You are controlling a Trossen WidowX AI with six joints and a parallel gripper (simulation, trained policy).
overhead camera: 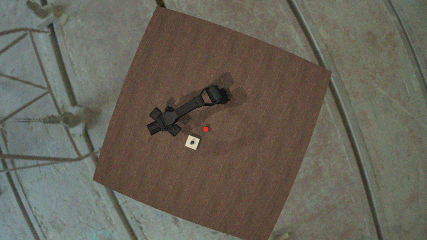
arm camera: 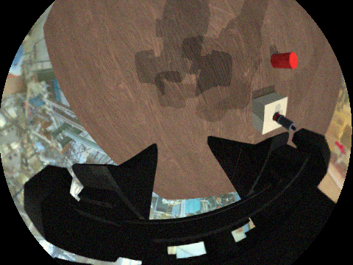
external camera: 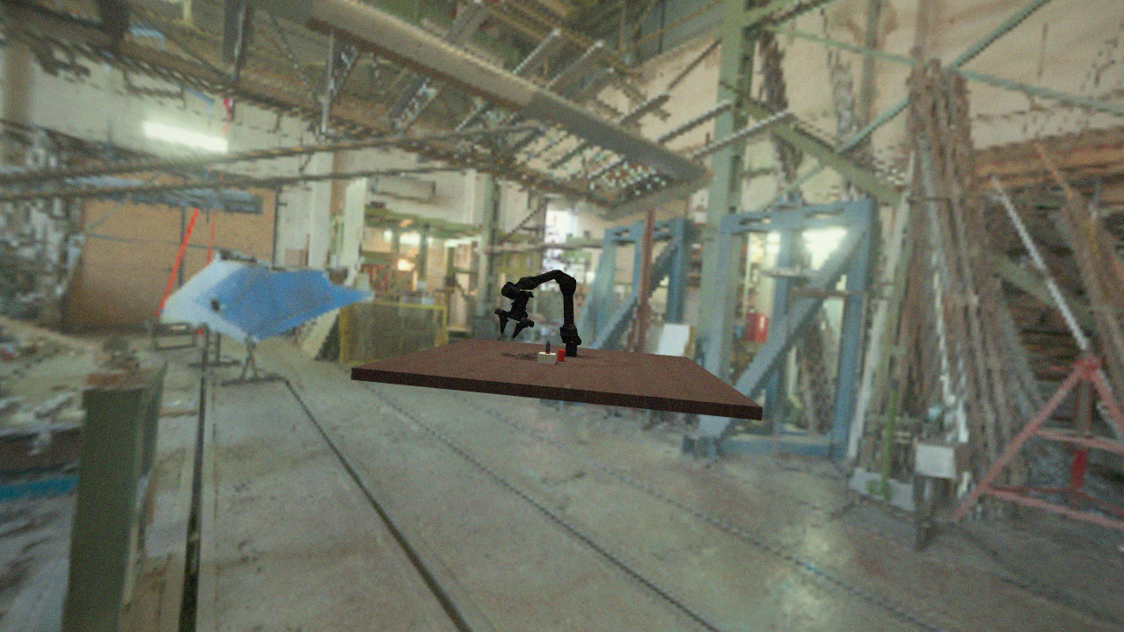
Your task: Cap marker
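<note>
Now: gripper tip 24 cm to the right of the red cap, 7 cm above it and 5 cm past it. The rest, counted from my gripper tip: holder block: 19 cm to the left, 8 cm below, 6 cm ahead.
</note>
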